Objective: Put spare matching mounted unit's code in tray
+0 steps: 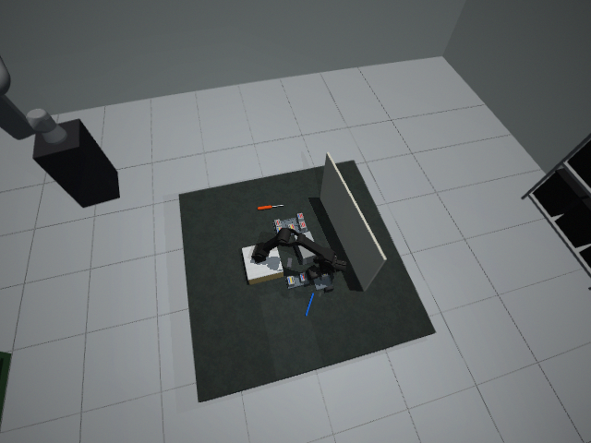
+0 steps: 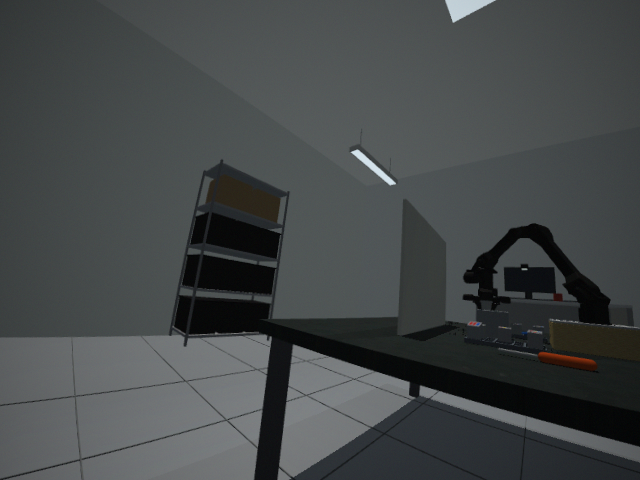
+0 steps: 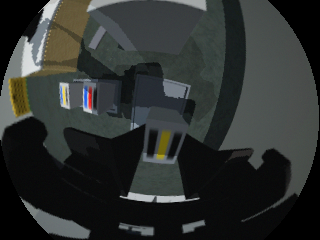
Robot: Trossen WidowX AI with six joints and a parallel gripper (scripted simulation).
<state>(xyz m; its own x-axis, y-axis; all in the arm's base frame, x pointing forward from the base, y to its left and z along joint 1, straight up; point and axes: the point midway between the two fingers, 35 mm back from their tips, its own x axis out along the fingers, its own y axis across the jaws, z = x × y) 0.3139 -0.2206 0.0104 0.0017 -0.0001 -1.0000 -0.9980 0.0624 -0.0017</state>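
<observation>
The grey tray lies 6 cm below my gripper tip and 1 cm behind it. Also, from my gripper tip: tall upright panel: 21 cm ahead, 19 cm to the left, 16 cm above; blue pen: 13 cm behind, 12 cm to the right, 6 cm below; spare: 2 cm above.
</observation>
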